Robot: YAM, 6 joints.
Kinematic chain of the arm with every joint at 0, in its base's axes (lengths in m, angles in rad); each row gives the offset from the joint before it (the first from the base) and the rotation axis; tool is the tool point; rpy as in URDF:
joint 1: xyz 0 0 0.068 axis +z
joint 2: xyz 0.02 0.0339 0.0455 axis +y
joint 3: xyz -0.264 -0.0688 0 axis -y
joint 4: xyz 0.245 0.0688 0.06 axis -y
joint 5: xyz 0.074 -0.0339 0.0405 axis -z
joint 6: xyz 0.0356 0 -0.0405 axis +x
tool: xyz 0 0 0 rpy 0 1.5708 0
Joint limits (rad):
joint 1: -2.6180..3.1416
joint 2: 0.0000..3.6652
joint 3: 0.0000..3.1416
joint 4: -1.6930..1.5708
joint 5: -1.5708..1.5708
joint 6: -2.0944..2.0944
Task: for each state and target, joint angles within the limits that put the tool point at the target. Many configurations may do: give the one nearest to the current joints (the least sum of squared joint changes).
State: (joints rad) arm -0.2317 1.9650 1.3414 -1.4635 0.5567 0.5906
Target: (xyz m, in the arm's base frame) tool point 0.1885 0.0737 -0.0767
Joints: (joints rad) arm 0.4432 2.7990 1.1304 -1.1956 0.4121 0.5906
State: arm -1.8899 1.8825 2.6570 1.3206 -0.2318 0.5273
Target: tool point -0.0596 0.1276 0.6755
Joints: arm -1.1246 1.4235 2.8512 1.2419 -0.0366 0.5273
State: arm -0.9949 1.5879 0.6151 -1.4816 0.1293 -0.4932
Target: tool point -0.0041 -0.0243 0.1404
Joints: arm -1.1848 1.5378 0.2049 -1.6871 0.3722 -0.4932
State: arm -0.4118 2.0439 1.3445 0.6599 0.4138 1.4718
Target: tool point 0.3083 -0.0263 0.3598
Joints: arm -0.0370 1.3321 0.9358 0.6725 0.4313 1.4718
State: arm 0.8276 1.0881 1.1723 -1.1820 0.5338 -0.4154
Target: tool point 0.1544 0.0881 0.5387
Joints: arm 0.6242 1.1660 1.8223 -0.7957 0.5550 -0.4154
